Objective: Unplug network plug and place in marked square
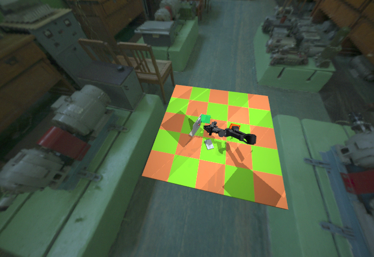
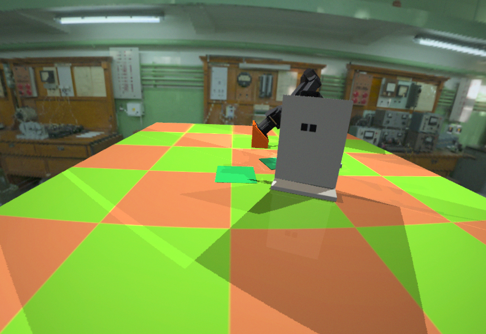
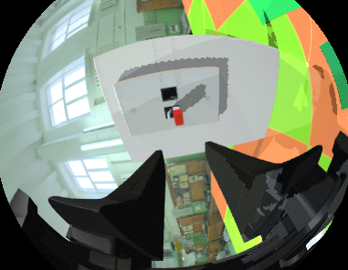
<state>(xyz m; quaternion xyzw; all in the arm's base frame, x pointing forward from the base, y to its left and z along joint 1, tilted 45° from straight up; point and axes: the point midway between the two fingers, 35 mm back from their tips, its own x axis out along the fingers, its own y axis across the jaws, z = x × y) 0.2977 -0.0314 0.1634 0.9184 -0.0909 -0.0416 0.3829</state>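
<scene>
Now: gripper tip 60 mm short of the network plug and 20 mm to the left of it. Also, from my gripper tip: marked square 220 mm to the right, 170 mm below, 10 mm behind; upright grey panel 70 mm ahead, 60 mm below, 40 mm to the right.
</scene>
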